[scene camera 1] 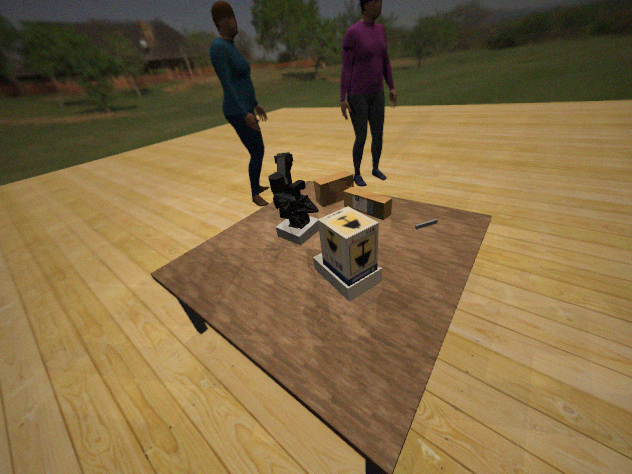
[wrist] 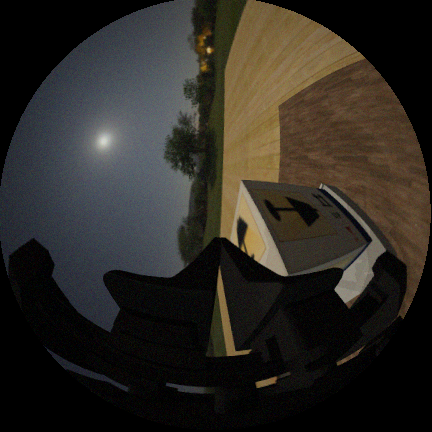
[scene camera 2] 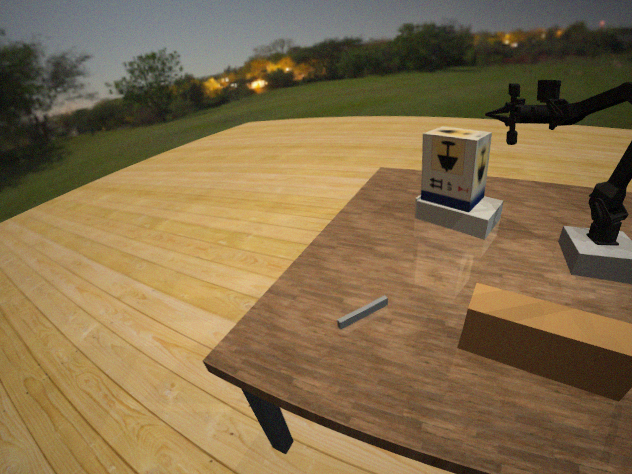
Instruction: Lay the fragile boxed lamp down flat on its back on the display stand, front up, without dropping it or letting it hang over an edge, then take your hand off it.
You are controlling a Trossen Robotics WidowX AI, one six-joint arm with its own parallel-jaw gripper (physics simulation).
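Places are measured from the arm's base along level axes (x left, y back, z up), in centimetres.
Where they show: gripper, between the fingertips: (scene camera 1: 318, 210) (wrist: 218, 242) (scene camera 2: 485, 114); arm's base, origin of its link: (scene camera 2: 602, 239).
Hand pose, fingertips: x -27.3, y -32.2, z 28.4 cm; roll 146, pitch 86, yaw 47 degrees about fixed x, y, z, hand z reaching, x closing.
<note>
Each offset is from my fingertips to the top centre of the thing. Level surfaces: height alone.
The boxed lamp (scene camera 1: 363, 255) (scene camera 2: 449, 170) (wrist: 305, 220), a white carton with lamp pictures and a blue band along its bottom, stands upright on the pale display stand (scene camera 1: 365, 287) (scene camera 2: 453, 219) (wrist: 356, 287). One printed side panel faces scene camera 2, and a lamp picture shows on its top. I cannot tell which side is its front. My black gripper (scene camera 1: 317, 210) (scene camera 2: 487, 114) (wrist: 218, 242) is shut and empty. In scene camera 2 its tips are at the right of the carton, a little higher than its top and apart from it.
The arm's base stands on a white block (scene camera 1: 289, 235) (scene camera 2: 597, 264). Two brown boxes @(dx +73.4, dy +29.8, dz -19.0 cm) (scene camera 1: 334, 189) @(dx +64.3, dy +3.9, dz -24.0 cm) (scene camera 1: 381, 207) lie towards the table's far side in scene camera 1. A thin grey bar @(dx +57.2, dy -31.9, dz -32.8 cm) (scene camera 1: 426, 223) (scene camera 2: 362, 312) lies on the brown table @(dz -35.0 cm) (scene camera 1: 285, 306) (scene camera 2: 326, 357). Two people stand beyond the table.
</note>
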